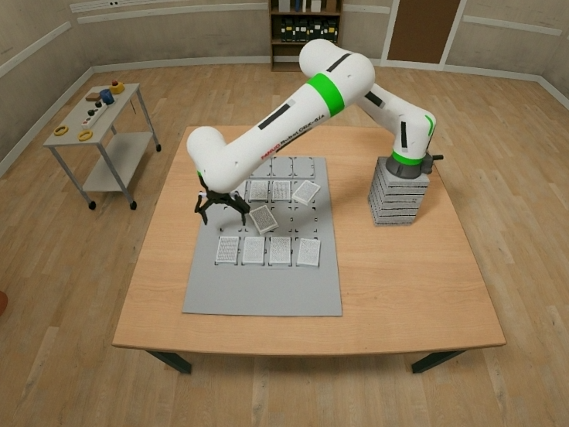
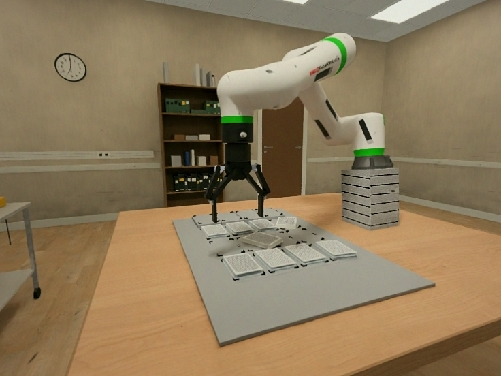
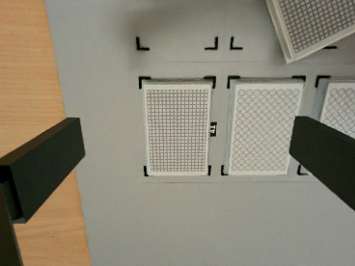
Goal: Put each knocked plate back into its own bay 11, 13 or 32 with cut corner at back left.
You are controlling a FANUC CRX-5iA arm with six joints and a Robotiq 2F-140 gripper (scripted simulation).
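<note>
Right now my hand is 310 mm past the sealed 96-well plate, 140 mm above it and 110 mm to the right of it.
</note>
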